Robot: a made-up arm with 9 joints. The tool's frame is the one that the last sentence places.
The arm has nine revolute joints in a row. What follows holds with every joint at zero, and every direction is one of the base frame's.
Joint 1 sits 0.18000 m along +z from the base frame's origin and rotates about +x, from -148.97 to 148.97 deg.
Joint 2 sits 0.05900 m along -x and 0.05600 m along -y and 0.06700 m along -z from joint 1 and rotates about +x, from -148.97 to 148.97 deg.
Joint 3 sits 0.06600 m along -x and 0.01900 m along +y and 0.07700 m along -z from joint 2 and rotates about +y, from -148.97 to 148.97 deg.
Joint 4 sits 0.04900 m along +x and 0.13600 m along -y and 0.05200 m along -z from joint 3 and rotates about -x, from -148.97 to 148.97 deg.
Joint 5 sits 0.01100 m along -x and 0.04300 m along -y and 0.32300 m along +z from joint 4 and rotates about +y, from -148.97 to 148.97 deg.
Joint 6 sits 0.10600 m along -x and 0.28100 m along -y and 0.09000 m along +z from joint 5 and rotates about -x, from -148.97 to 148.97 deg.
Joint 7 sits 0.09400 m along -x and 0.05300 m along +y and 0.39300 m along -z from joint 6 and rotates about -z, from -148.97 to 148.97 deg.
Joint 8 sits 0.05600 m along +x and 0.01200 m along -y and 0.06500 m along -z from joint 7 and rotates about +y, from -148.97 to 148.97 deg.
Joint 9 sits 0.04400 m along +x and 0.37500 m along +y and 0.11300 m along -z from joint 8 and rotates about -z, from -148.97 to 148.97 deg.
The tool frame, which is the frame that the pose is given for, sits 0.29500 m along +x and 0.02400 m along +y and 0.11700 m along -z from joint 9; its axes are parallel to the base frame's.
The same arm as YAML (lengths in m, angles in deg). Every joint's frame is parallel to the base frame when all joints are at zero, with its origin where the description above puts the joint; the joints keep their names.
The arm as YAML. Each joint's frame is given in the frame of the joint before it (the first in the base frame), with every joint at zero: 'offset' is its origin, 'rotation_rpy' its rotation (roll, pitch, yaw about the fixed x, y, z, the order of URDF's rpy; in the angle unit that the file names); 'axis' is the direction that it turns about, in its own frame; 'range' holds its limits. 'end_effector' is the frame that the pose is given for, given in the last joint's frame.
length_unit: m
angle_unit: deg
chain:
  - id: joint 1
    offset: [0.0, 0.0, 0.18]
    rotation_rpy: [0.0, 0.0, 0.0]
    axis: [1.0, 0.0, 0.0]
    range: [-148.97, 148.97]
  - id: joint 2
    offset: [-0.059, -0.056, -0.067]
    rotation_rpy: [0.0, 0.0, 0.0]
    axis: [1.0, 0.0, 0.0]
    range: [-148.97, 148.97]
  - id: joint 3
    offset: [-0.066, 0.019, -0.077]
    rotation_rpy: [0.0, 0.0, 0.0]
    axis: [0.0, 1.0, 0.0]
    range: [-148.97, 148.97]
  - id: joint 4
    offset: [0.049, -0.136, -0.052]
    rotation_rpy: [0.0, 0.0, 0.0]
    axis: [-1.0, 0.0, 0.0]
    range: [-148.97, 148.97]
  - id: joint 5
    offset: [-0.011, -0.043, 0.323]
    rotation_rpy: [0.0, 0.0, 0.0]
    axis: [0.0, 1.0, 0.0]
    range: [-148.97, 148.97]
  - id: joint 6
    offset: [-0.106, -0.281, 0.09]
    rotation_rpy: [0.0, 0.0, 0.0]
    axis: [-1.0, 0.0, 0.0]
    range: [-148.97, 148.97]
  - id: joint 7
    offset: [-0.094, 0.053, -0.393]
    rotation_rpy: [0.0, 0.0, 0.0]
    axis: [0.0, 0.0, -1.0]
    range: [-148.97, 148.97]
  - id: joint 8
    offset: [0.056, -0.012, -0.065]
    rotation_rpy: [0.0, 0.0, 0.0]
    axis: [0.0, 1.0, 0.0]
    range: [-148.97, 148.97]
  - id: joint 9
    offset: [0.044, 0.375, -0.113]
    rotation_rpy: [0.0, 0.0, 0.0]
    axis: [0.0, 0.0, -1.0]
    range: [-148.97, 148.97]
end_effector:
  offset: [0.295, 0.024, -0.117]
  rotation_rpy: [0.0, 0.0, 0.0]

